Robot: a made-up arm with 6 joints.
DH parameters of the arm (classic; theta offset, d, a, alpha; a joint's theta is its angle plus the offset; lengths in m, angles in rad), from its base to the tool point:
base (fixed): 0 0 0 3.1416
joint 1: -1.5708 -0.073 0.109 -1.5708
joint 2: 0 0.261 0.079 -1.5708
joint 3: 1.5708 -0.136 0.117 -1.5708
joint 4: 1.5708 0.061 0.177 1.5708
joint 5: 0 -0.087 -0.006 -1.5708
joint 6: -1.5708 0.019 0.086 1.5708
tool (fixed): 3.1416 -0.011 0 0
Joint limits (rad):
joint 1: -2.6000..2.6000
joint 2: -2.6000..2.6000
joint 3: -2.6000..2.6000
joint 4: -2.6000..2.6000
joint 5: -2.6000..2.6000
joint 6: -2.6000..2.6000
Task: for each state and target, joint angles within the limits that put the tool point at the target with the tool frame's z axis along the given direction. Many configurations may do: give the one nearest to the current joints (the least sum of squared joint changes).
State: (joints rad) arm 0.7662 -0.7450 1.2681 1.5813 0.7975 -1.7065
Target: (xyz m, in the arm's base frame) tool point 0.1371 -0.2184 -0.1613 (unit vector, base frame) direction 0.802 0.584 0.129
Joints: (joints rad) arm 1.2603 -0.6223 1.3586 0.7851 1.5001 -1.1036
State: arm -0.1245 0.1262 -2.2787 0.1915 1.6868 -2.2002
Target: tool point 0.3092 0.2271 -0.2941 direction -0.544 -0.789 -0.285
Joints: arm -0.1306 -0.2688 -1.9920 -0.5508 1.6707 -1.9159
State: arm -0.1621 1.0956 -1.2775 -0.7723 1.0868 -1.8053
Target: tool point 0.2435 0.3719 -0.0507 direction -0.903 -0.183 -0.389
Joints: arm -0.0389 0.9422 -1.9143 0.0281 1.3945 -2.3926
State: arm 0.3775 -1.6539 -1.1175 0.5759 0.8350 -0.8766
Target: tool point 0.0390 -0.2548 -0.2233 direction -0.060 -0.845 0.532
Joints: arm 1.0072 -1.2281 -1.2417 -0.3262 1.5822 -1.1274
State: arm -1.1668 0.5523 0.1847 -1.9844 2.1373 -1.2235
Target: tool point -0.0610 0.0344 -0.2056 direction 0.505 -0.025 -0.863
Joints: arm -0.6973 -0.3042 0.2337 -1.2934 2.0420 -1.7436
